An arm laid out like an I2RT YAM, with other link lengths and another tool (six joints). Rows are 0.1 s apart.
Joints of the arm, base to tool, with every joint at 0 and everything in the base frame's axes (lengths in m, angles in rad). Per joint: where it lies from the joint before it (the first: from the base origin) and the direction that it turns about. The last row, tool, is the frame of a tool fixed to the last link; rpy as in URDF.
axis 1: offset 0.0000 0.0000 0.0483 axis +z
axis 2: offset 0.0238 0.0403 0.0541 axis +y
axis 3: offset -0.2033 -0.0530 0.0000 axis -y
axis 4: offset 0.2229 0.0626 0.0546 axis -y
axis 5: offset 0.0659 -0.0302 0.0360 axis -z
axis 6: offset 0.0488 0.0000 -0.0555 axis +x
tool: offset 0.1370 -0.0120 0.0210 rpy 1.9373 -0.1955 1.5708
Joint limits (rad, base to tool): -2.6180..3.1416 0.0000..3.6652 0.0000..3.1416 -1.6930..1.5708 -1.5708..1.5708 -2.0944..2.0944
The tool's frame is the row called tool.
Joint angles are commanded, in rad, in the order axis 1, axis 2, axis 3, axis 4, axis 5, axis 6. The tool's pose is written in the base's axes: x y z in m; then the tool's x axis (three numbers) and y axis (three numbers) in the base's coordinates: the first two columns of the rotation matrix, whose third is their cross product. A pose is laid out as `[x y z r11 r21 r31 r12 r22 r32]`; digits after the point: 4 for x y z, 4 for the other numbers.
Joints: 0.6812, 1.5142, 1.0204, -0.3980, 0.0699, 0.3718
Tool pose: [0.3090 0.2350 0.0506 -0.1762 0.9402 0.2916 0.9642 0.1052 0.2435]
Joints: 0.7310, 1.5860, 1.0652, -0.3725, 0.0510, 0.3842
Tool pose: [0.3043 0.2611 0.0441 -0.2202 0.9248 0.3101 0.9611 0.1513 0.2311]
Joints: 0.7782, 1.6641, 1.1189, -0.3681, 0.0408, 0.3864
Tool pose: [0.2977 0.2838 0.0346 -0.2613 0.9145 0.3089 0.9565 0.2025 0.2098]
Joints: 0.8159, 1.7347, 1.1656, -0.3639, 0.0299, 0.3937
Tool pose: [0.2913 0.3024 0.0244 -0.2892 0.9054 0.3109 0.9526 0.2401 0.1868]
